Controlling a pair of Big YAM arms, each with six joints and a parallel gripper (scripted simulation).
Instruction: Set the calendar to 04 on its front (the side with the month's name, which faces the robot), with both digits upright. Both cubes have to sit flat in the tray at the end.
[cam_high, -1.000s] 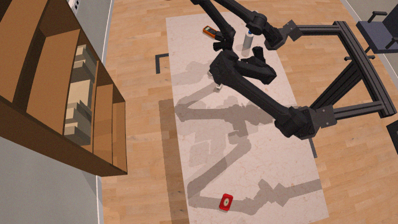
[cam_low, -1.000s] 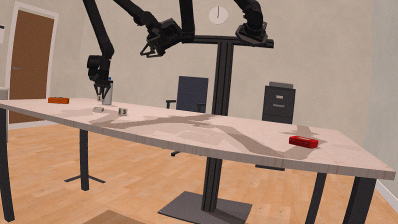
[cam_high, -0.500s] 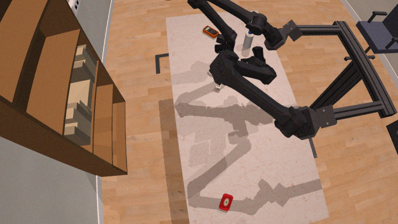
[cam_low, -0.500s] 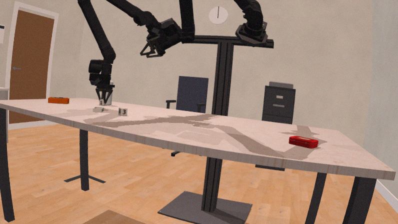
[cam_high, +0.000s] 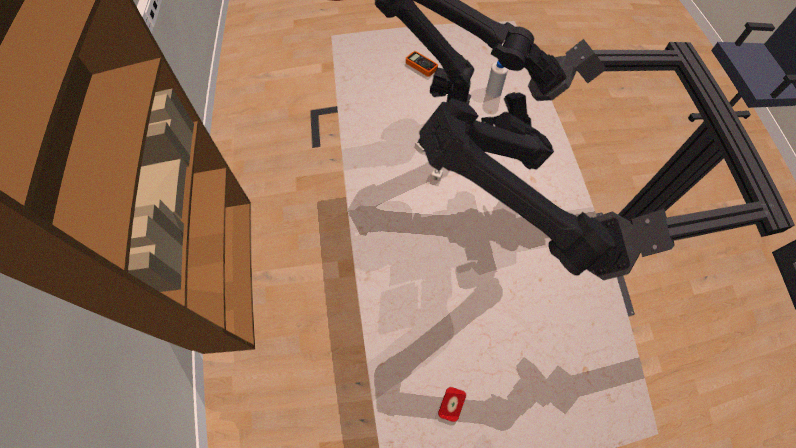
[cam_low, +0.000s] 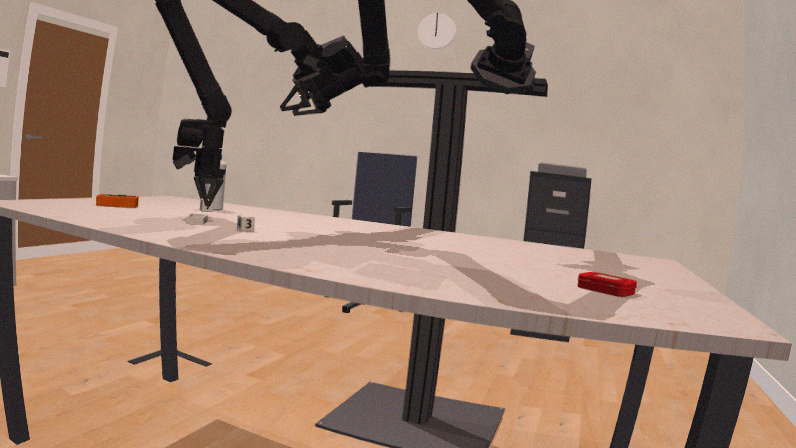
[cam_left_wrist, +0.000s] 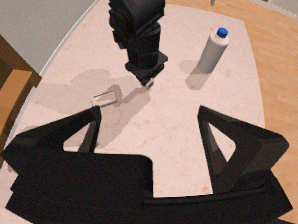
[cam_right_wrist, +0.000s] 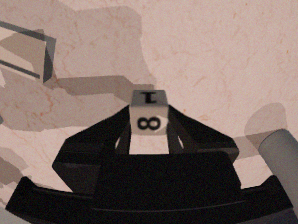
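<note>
My right gripper is now 23 cm to the right of the white cube, 10 cm short of it and 2 cm above it. From my right hand the other things lie so: red tin: 98 cm to the left, 17 cm ahead, 2 cm below; white calendar tray: 12 cm ahead, 9 cm to the left, 3 cm below; white bottle: 19 cm behind, 15 cm to the right, 4 cm above.
</note>
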